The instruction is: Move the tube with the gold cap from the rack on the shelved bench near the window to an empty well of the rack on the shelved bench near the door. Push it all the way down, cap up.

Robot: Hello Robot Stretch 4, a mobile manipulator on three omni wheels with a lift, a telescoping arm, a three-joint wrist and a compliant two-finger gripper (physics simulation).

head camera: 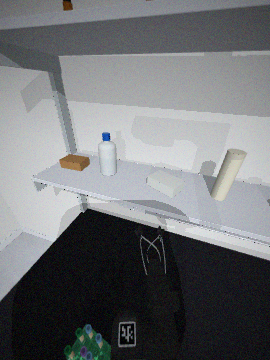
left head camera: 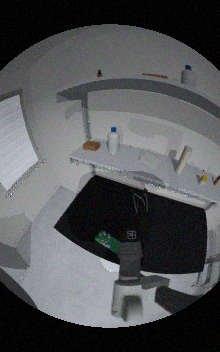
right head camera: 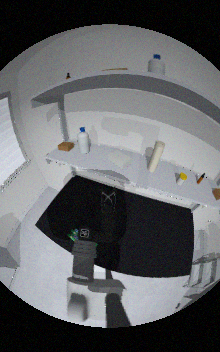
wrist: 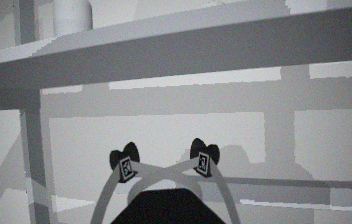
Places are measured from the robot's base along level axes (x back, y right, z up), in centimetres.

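Pixels of known places: gripper, fingertip midpoint: (head camera: pixel 148 226) (left head camera: pixel 138 187) (right head camera: pixel 107 186) (wrist: pixel 165 152).
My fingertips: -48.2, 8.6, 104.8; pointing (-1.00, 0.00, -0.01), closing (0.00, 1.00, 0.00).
Note:
Ahead of a thing's pixels: the offset from my fingertips to its top centre, as dx, dy, dz. "pt": to the spot under its first point. Level surfaces: height alone.
A green tube rack @(+31.4, -17.5, -25.7) (head camera: pixel 89 349) (left head camera: pixel 112 243) (right head camera: pixel 73 235) stands on the black bench top @(dz -31.4) (head camera: pixel 47 285) (left head camera: pixel 175 240) (right head camera: pixel 155 240). It holds several tubes with green, blue and purple caps, and is cut off at the bottom of the head view. I cannot make out a gold cap. My gripper (head camera: pixel 149 231) (left head camera: pixel 140 192) (right head camera: pixel 108 193) (wrist: pixel 165 152) is open and empty. It is over the bench, beyond the rack and somewhat right of it in the head view, facing the back wall below the lower shelf. The rack near the door does not show.
The lower shelf (head camera: pixel 125 188) (wrist: pixel 200 50) crosses behind the bench, bearing a blue-capped bottle @(-19.5, -17.6, +32.1) (head camera: pixel 107 157) (wrist: pixel 73 17), an orange-brown block @(-25.5, -34.6, +18.3) (head camera: pixel 74 162), a white block @(-8.1, +6.1, +18.3) (head camera: pixel 165 183) and a cream cylinder @(-2.2, +25.0, +32.1) (head camera: pixel 229 175). An upper shelf @(dz +58.1) (left head camera: pixel 145 86) is above. A window @(pt -42.7, -153.2, +20.2) (left head camera: pixel 17 145) is left, a cart (right head camera: pixel 204 267) right.

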